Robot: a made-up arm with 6 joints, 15 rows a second.
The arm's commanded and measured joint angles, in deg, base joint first. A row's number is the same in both.
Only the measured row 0 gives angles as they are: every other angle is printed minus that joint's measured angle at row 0.
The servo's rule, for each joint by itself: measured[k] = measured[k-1] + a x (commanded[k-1-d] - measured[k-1]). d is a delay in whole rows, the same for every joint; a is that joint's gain. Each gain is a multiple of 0.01, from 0.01 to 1. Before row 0 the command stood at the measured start. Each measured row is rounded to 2 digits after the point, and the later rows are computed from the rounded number. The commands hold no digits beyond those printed.
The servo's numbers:
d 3
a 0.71 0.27 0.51 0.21 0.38 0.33
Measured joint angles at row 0: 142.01 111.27 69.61 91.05 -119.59 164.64
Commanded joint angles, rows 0 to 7: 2.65 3.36 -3.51 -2.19 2.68 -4.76; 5.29 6.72 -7.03 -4.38 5.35 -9.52; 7.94 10.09 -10.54 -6.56 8.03 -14.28; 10.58 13.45 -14.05 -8.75 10.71 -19.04; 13.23 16.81 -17.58 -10.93 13.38 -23.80; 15.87 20.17 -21.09 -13.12 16.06 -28.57; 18.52 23.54 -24.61 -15.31 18.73 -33.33; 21.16 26.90 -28.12 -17.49 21.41 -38.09
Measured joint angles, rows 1 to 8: 0.00 0.00 0.00 0.00 0.00 0.00; 0.00 0.00 0.00 0.00 0.00 0.00; 0.00 0.00 0.00 0.00 0.00 0.00; 1.88 0.91 -1.79 -0.46 1.02 -1.57; 4.30 2.48 -4.46 -1.28 2.67 -4.19; 6.88 4.53 -7.56 -2.39 4.71 -7.52; 9.51 6.94 -10.87 -3.73 6.99 -11.32; 12.15 9.60 -14.29 -5.24 9.42 -15.44
